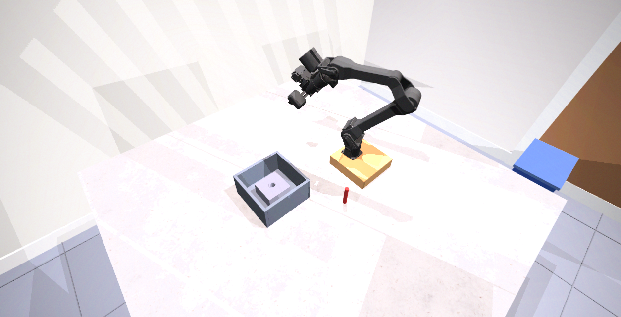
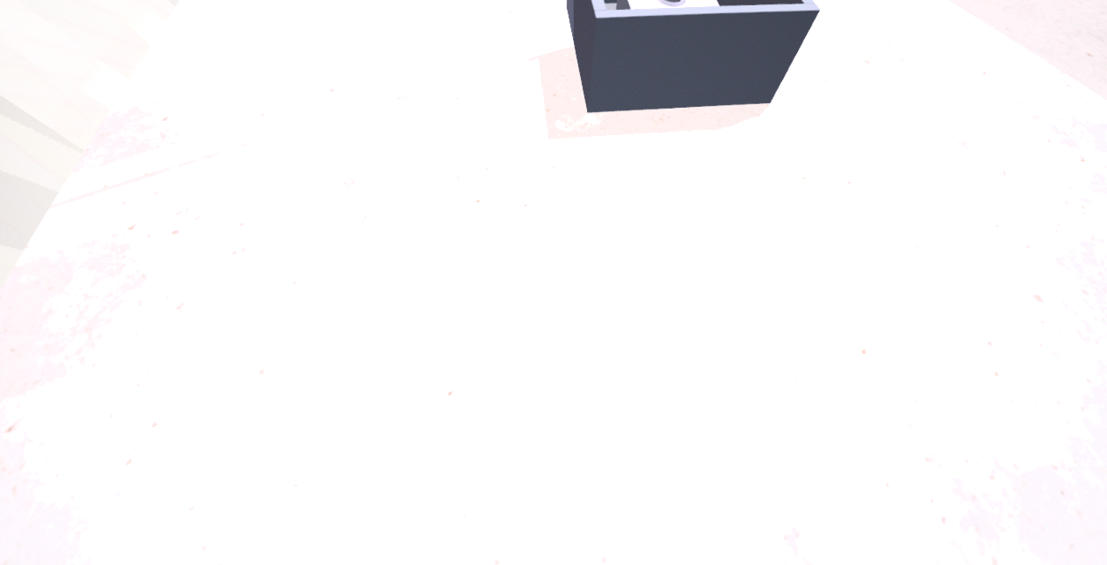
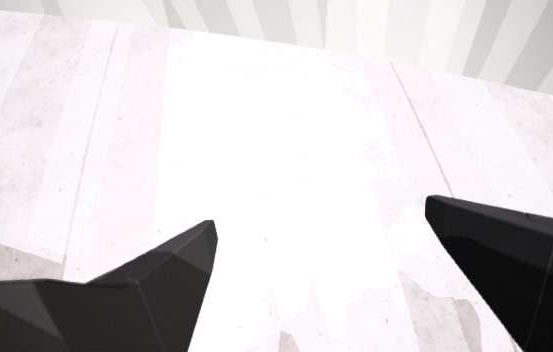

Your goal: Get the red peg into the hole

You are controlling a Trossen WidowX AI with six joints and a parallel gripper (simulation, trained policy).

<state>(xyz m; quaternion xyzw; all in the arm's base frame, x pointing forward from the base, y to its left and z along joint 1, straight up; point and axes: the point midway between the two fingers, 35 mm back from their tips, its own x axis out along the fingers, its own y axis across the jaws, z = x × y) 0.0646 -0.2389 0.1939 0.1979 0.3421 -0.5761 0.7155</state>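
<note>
My gripper tip is 380 mm to the right of the red peg, 180 mm above it and 110 mm short of it. Round my gripper tip: plate 270 mm ahead, 180 mm to the left, 170 mm below; grey box 270 mm ahead, 190 mm below, 180 mm to the left.
</note>
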